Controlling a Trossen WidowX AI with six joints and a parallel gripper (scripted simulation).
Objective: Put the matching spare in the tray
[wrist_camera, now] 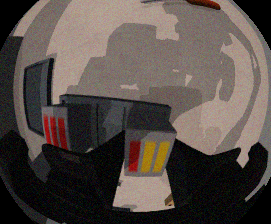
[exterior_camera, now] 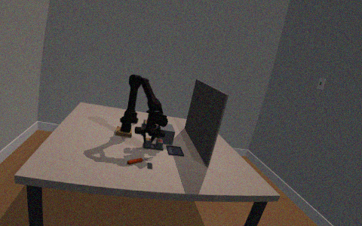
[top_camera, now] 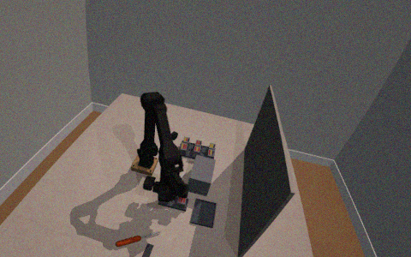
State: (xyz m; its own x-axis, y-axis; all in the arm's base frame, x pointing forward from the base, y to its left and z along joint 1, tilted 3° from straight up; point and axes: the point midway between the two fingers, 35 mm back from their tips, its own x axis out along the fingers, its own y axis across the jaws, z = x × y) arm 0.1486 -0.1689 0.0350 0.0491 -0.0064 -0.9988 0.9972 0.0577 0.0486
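The dark grey tray is 180 mm ahead of my gripper tip, 20 mm to the right of it and 10 mm below it. From my gripper tip the other things lie so: light grey mounted unit (170 mm to the left, 140 mm ahead, 30 mm above); dark panel (370 mm ahead, 210 mm above, 150 mm to the left).
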